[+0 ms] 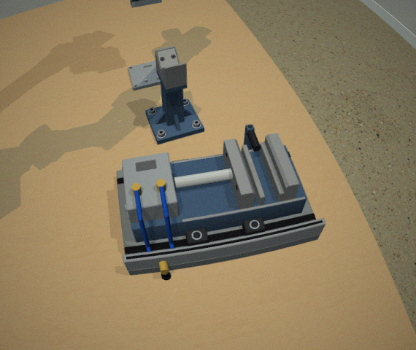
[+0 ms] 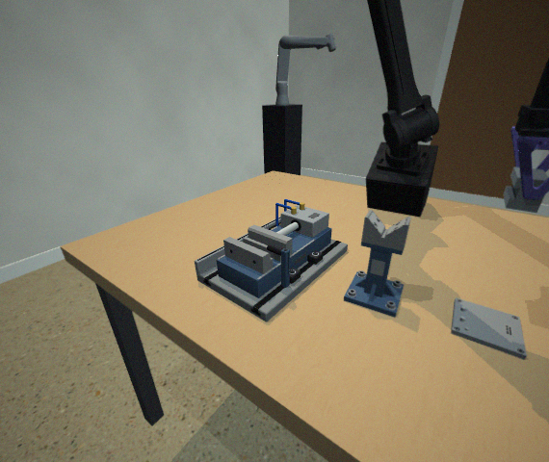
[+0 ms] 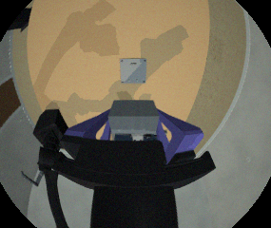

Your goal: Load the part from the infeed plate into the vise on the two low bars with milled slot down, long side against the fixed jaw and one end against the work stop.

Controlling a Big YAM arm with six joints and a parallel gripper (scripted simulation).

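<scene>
The grey part lies 10 mm to the right of my hand. From my hand the other things lie so: infeed plate: 230 mm below, 20 mm to the left; v-block stand: 180 mm below, 160 mm to the right, 30 mm ahead; black work stop: 310 mm to the right, 150 mm below, 130 mm ahead.
</scene>
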